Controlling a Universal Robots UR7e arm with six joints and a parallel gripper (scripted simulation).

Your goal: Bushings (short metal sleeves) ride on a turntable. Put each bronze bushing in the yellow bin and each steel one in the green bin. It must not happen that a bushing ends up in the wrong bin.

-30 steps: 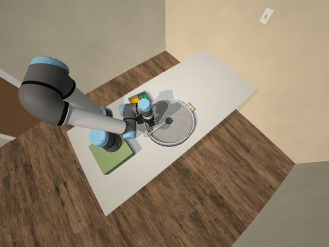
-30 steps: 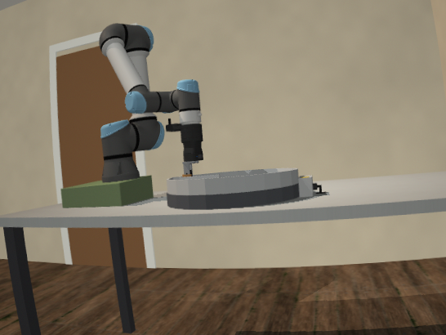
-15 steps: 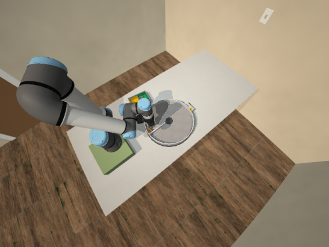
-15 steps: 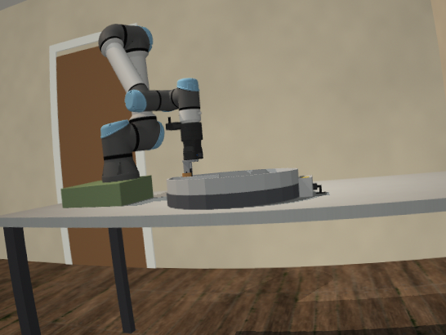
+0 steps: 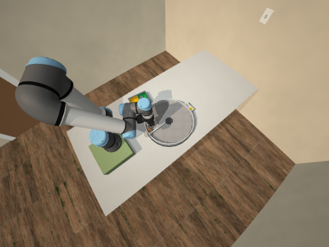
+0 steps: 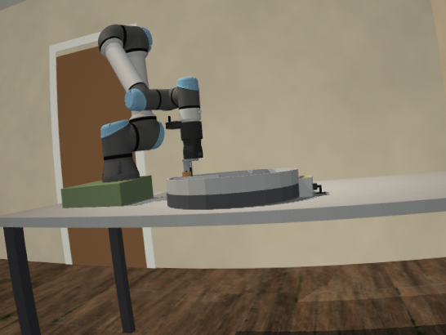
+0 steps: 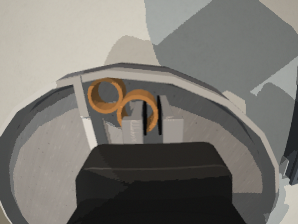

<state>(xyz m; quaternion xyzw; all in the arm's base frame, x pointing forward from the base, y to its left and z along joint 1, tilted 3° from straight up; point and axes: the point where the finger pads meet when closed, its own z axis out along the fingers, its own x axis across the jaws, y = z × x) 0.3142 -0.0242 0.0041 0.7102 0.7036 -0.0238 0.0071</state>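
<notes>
Now: the yellow bin 30 cm to the left of my hand, 7 cm below it and 5 cm ahead of it. The rest, counted from my hand: grey turntable (18 cm ahead, 4 cm to the right, 4 cm below).
</notes>
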